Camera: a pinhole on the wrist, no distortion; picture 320 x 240 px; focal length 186.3 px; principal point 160.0 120.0 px. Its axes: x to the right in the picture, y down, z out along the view. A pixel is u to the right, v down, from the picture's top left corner.
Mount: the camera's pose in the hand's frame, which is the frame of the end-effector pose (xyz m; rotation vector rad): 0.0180 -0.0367 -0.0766 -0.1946 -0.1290 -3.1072
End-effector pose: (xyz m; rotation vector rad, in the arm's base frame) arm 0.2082 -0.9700 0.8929 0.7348 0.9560 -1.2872
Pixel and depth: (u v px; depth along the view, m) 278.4 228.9 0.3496
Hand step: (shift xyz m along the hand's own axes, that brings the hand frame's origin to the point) -0.1529 -0.2154 0.3135
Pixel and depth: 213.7 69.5 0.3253
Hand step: -0.0375 0.0766 0.2497
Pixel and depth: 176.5 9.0 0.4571
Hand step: 0.0259 0.2723 0.3584
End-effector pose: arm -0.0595 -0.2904 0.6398 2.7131 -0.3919 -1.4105
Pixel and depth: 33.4 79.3 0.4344
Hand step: 0.3615 0.1004 0.3082
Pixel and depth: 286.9 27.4 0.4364
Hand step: -0.2296 0.2101 0.3747
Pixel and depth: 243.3 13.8 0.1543
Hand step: -0.0341 0.0625 0.0775
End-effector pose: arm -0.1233 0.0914 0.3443 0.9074 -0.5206 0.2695
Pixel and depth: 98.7 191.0 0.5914
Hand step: 0.2910 -0.2075 0.5020
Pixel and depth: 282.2 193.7 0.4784
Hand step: -0.2284 -0.1914 0.4512
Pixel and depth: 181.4 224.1 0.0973
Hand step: 0.0206 -0.0829 0.0254
